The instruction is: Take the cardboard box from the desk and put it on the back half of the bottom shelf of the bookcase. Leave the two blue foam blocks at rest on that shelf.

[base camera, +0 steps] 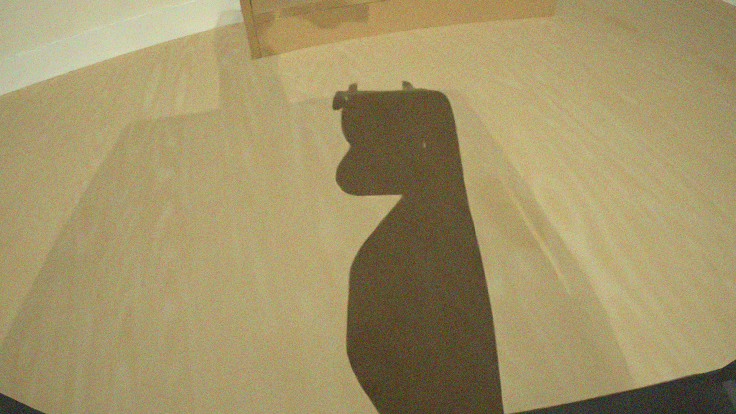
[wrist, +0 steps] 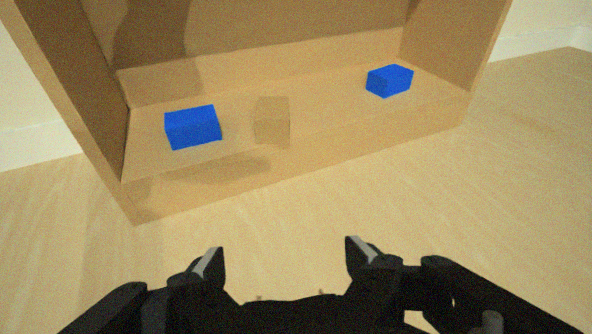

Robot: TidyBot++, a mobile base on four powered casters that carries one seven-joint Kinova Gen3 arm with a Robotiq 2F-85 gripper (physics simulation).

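Places are measured from the arm's base along level axes (x back, y right, z up), in millimetres.
Pixels of known places: gripper, fingertip midpoint: [wrist: 285, 257].
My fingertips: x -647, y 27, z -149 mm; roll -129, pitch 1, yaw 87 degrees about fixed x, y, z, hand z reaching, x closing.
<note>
Behind a point stands the place of what it marks.
The small cardboard box [wrist: 272, 131] {x -965, y 35, z -269 mm} stands upright on the bottom shelf of the bookcase [wrist: 310, 157] {x -988, y 109, z -356 mm} [base camera: 463, 12] {x -1029, y 257, z -367 mm}, at the shelf's front edge, between the two foam blocks. Its lower edge appears to reach the shelf's front lip. One blue foam block [wrist: 193, 127] {x -986, y -101, z -259 mm} lies to its left, near the left side panel. The other blue foam block [wrist: 389, 81] {x -1104, y 307, z -257 mm} lies farther right, towards the right side panel. Both are apart from the box. My gripper [wrist: 285, 257] {x -647, y 27, z -149 mm} is open and empty, in front of the bookcase; it does not show in the base camera view. The desk shows in neither view.
The bookcase's side panels [wrist: 65, 100] {x -898, y -217, z -151 mm} [wrist: 452, 45] {x -1187, y 497, z -212 mm} flank the bottom shelf. A wall with a white baseboard [base camera: 118, 36] {x -1089, y -652, z -344 mm} [wrist: 40, 142] {x -1132, y -493, z -346 mm} runs beside it on the left. The arm's dark shadow falls across the floor [base camera: 205, 257] {x -367, y -194, z -396 mm} in front of the base.
</note>
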